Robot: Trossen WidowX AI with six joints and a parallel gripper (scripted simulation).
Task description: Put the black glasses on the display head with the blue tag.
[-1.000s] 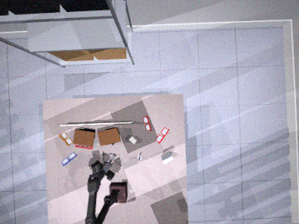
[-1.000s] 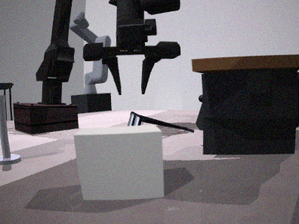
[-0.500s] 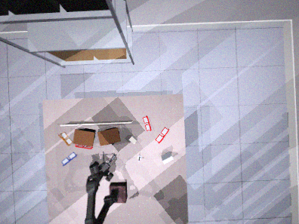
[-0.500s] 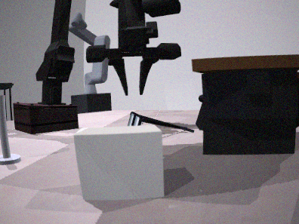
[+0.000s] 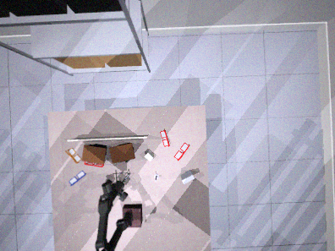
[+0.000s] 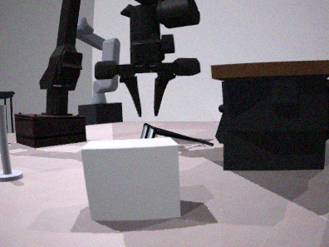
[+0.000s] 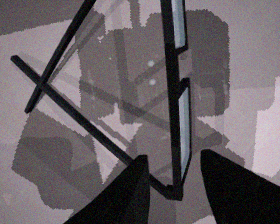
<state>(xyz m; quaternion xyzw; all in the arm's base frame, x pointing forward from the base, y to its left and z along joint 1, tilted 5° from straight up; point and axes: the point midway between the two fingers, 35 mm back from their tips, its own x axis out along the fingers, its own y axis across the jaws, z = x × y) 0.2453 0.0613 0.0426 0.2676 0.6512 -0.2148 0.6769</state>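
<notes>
My gripper tip is now 40 mm short of the thin post, 290 mm to the left of it and 30 mm above it. Also, from my gripper tip: display head (240 mm ahead, 50 mm to the right); then grey box (50 mm ahead, 530 mm to the right); then white box (210 mm ahead, 240 mm to the right, 30 mm below).
</notes>
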